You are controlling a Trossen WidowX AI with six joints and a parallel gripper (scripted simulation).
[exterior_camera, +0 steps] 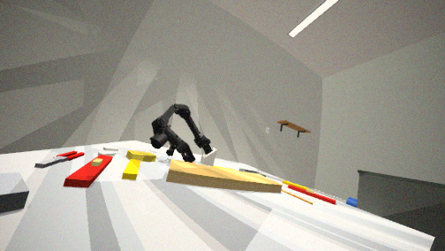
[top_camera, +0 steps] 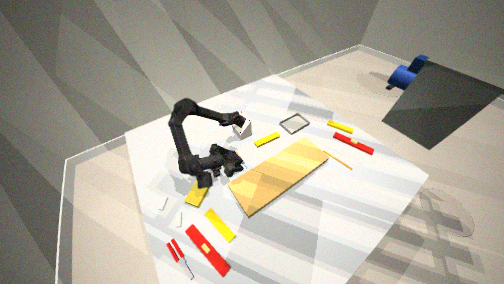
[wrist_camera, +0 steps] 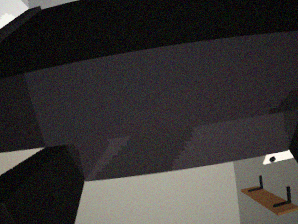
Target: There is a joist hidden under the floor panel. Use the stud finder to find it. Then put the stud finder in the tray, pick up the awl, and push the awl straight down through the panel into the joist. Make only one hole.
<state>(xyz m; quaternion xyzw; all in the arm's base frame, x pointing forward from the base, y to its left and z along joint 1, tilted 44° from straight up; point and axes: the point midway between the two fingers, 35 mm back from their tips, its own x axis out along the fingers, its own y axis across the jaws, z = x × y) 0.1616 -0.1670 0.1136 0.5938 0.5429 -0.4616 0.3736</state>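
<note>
The stud finder is 2 cm behind my gripper tip and 1 cm below it. From my gripper tip the other things lie so: awl (5 cm below, 3 cm to the left, 1 cm ahead); then orange pencil (43 cm to the left, 36 cm ahead, 6 cm below); then grey-framed tray (47 cm to the left, 5 cm below, 2 cm ahead).
</note>
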